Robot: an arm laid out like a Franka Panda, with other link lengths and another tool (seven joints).
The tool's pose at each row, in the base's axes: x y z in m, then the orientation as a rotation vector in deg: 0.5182 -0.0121 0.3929 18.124 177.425 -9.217; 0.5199 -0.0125 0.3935 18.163 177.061 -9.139; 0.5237 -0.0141 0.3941 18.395 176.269 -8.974; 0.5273 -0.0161 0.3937 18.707 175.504 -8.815; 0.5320 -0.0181 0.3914 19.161 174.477 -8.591; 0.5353 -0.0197 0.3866 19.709 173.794 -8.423; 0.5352 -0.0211 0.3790 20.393 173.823 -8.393; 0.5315 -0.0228 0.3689 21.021 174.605 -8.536; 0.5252 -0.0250 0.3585 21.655 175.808 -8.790
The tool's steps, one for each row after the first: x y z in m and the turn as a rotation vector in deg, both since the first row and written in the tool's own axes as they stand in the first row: -0.0018 -0.0001 -0.0005 -0.074 -0.353 0.068; -0.0058 -0.0010 -0.0009 -0.229 -1.101 0.309; -0.0097 -0.0021 -0.0002 -0.378 -1.811 0.601; -0.0147 -0.0029 0.0023 -0.585 -2.756 1.017; -0.0180 -0.0033 0.0073 -0.730 -3.348 1.455; -0.0180 -0.0039 0.0150 -0.734 -3.219 1.891; -0.0143 -0.0053 0.0252 -0.575 -2.358 2.192; -0.0082 -0.0077 0.0357 -0.316 -1.081 2.439
